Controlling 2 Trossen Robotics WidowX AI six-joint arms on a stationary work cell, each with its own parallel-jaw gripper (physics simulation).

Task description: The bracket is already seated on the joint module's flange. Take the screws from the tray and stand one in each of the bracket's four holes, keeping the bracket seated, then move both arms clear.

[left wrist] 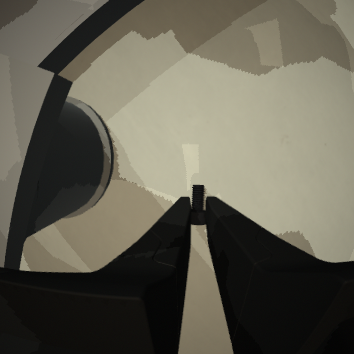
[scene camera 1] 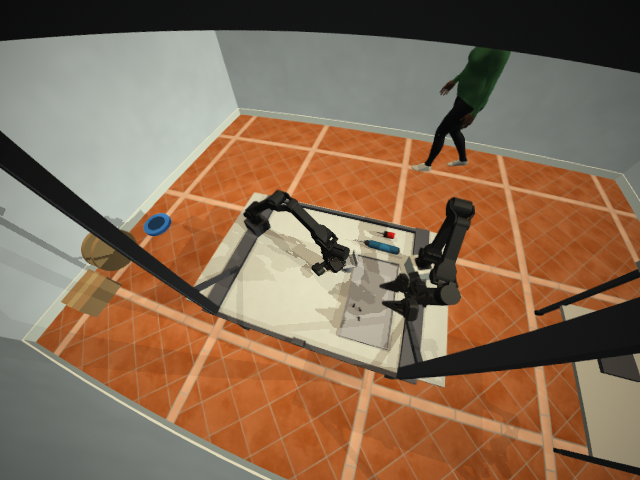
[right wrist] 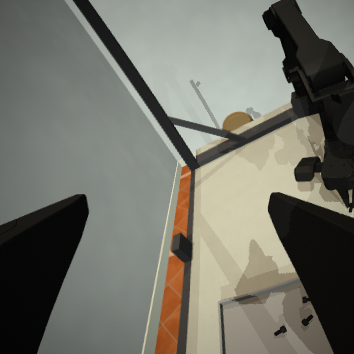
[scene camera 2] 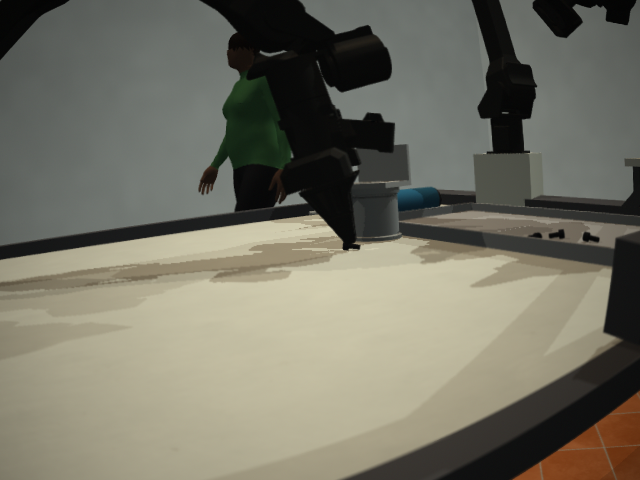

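Seen in the pictures: left gripper, fingertip midpoint: point(left wrist: 196, 205) point(scene camera 1: 333, 271) point(right wrist: 350, 206) point(scene camera 2: 351, 242); right gripper, fingertip midpoint: point(scene camera 1: 380, 293) point(right wrist: 179, 202); left arm's base, link origin: point(scene camera 1: 255, 220) point(right wrist: 303, 92); right arm's base, link origin: point(scene camera 1: 422, 263) point(scene camera 2: 508, 153).
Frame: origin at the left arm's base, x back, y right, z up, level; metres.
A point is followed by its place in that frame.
Note:
The bracket point(scene camera 1: 352, 259) @[x -0.549, y -0.172, z -0.006 m] point(scene camera 2: 383, 164) @[x -0.559, y -0.173, z 0.016 m], a grey angled plate, sits on top of the grey joint module point(scene camera 2: 376, 214) @[x -0.538, y -0.120, z -0.039 m] point(left wrist: 87, 160) @[x -0.533, y -0.121, z -0.048 m]. Its holes are not visible. My left gripper point(scene camera 1: 333, 269) @[x -0.504, y -0.083, z -0.063 m] point(scene camera 2: 351, 244) @[x -0.504, y -0.083, z -0.063 m] point(left wrist: 196, 205) @[x -0.504, y -0.083, z -0.063 m] is shut on a black screw point(left wrist: 198, 199) @[x -0.506, y -0.082, z -0.064 m] lying on its side at table level, beside the module's base, threads pointing away from the fingers. Three loose screws point(scene camera 1: 358, 318) @[x -0.743, y 0.017, z -0.061 m] point(scene camera 2: 556, 234) @[x -0.720, y -0.019, z -0.062 m] point(right wrist: 307, 320) @[x -0.724, y -0.022, z -0.060 m] lie in the shallow grey tray point(scene camera 1: 363, 343) @[x -0.822, y 0.083, z -0.055 m] point(scene camera 2: 516, 242) @[x -0.658, y 0.008, z -0.061 m] point(right wrist: 260, 293) @[x -0.690, y 0.064, z -0.063 m]. My right gripper point(scene camera 1: 383, 295) @[x -0.769, y -0.014, z 0.243 m] point(right wrist: 179, 202) @[x -0.769, y -0.014, z 0.243 m] is open and empty, high above the tray's right side.
A blue screwdriver-like tool point(scene camera 1: 381, 246) @[x -0.605, y -0.347, z -0.033 m] point(scene camera 2: 419, 198) @[x -0.647, y -0.356, z -0.045 m] and a small red object point(scene camera 1: 389, 234) @[x -0.592, y -0.443, z -0.039 m] lie behind the tray. Dark frame rails point(scene camera 1: 305, 342) @[x -0.645, y 0.252, z -0.035 m] border the table. A person in green point(scene camera 1: 480, 77) point(scene camera 2: 253, 118) stands beyond the table.

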